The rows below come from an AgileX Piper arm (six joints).
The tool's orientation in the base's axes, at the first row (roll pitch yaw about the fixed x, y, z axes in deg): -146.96 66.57 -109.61
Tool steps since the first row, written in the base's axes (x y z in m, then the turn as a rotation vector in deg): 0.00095 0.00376 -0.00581 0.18 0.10 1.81; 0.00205 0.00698 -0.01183 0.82 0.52 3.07; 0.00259 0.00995 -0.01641 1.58 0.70 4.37; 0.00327 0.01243 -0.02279 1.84 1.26 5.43; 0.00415 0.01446 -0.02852 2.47 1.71 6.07
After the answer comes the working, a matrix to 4 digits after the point.
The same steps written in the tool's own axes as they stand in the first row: 0.00380 0.00350 0.00471 -1.72 -0.43 -0.41; 0.00797 0.00654 0.00931 -3.12 -0.78 -0.11; 0.01098 0.00944 0.01286 -4.48 -1.40 0.14; 0.01582 0.01226 0.01685 -5.70 -1.37 0.29; 0.02020 0.01449 0.02054 -6.54 -1.56 0.81
The tool's axes in the first row as the columns of a matrix, in the base's axes (rounded; the answer above uses it unrounded):
-0.1335 -0.6218 0.7717
-0.3746 0.7526 0.5416
-0.9175 -0.2168 -0.3333

